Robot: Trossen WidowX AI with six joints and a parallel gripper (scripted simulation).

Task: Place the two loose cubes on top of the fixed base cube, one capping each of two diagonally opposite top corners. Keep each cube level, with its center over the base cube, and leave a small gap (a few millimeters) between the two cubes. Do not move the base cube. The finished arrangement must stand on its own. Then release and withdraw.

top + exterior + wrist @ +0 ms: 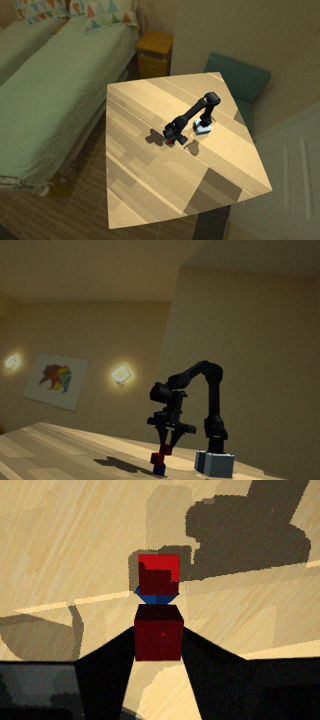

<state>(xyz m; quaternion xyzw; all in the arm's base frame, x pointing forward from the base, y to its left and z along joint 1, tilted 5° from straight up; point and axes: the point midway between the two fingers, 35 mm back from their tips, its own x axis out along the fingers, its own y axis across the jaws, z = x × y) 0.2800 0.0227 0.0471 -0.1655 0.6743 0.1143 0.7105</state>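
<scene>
My gripper tip is now 7 cm above the blue base cube, 2 cm short of it and 1 cm to the right of it.
</scene>
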